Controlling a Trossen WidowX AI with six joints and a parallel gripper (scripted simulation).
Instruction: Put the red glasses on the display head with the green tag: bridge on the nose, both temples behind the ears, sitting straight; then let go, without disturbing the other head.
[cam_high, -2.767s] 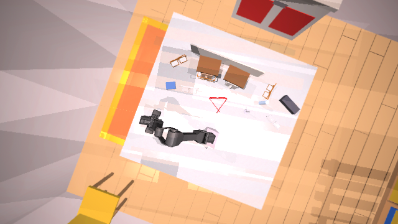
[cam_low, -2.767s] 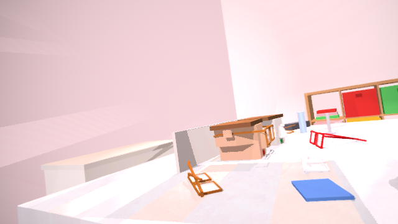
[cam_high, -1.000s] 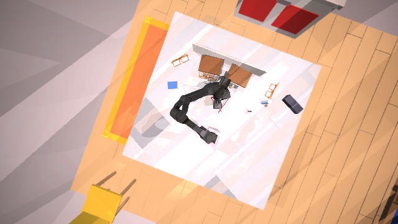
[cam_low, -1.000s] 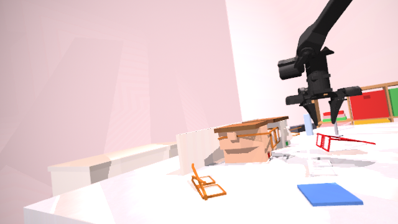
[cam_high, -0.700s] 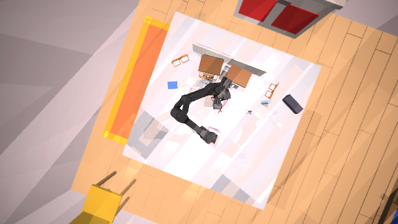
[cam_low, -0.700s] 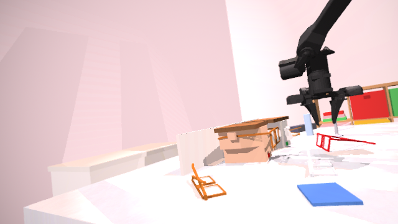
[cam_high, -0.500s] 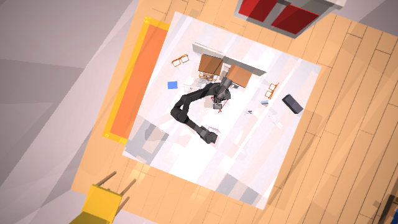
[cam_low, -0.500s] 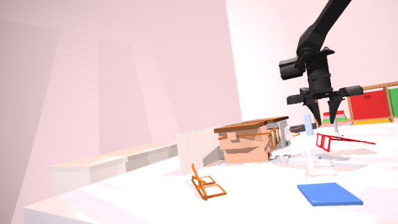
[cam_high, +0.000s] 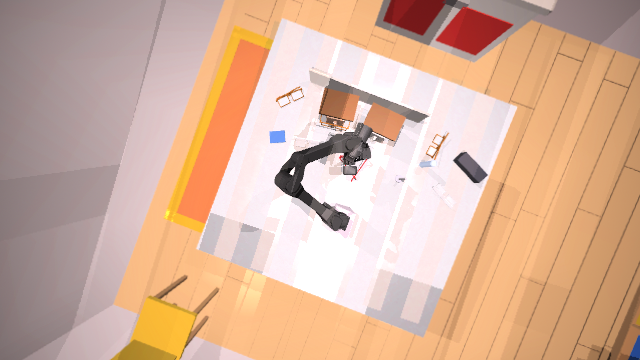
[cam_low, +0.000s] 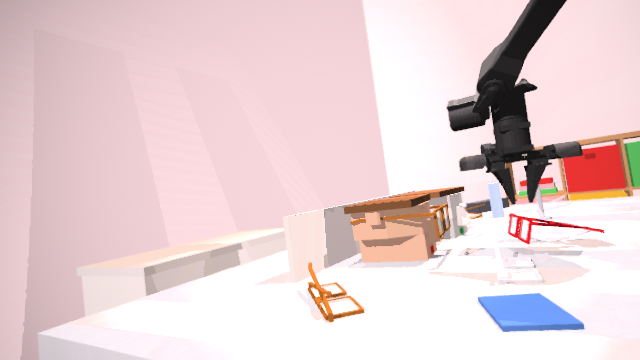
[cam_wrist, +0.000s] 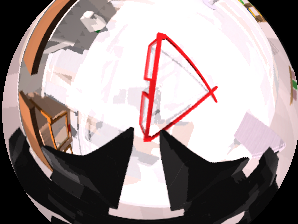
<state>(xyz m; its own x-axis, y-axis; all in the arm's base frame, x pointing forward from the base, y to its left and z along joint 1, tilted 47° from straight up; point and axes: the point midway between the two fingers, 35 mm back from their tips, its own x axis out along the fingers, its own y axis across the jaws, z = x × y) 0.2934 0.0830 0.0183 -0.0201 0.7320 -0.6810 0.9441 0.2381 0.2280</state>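
Right now the white stand is 300 mm to the right of my gripper tip, 50 mm below it and 10 mm behind it. From my gripper tip the other things lie so: white wall panel: 310 mm ahead, 20 mm below; then pale-blue cylinder: 390 mm to the right, 90 mm ahead, 20 mm below; then blue pad: 370 mm to the left, 70 mm below, 10 mm behind.
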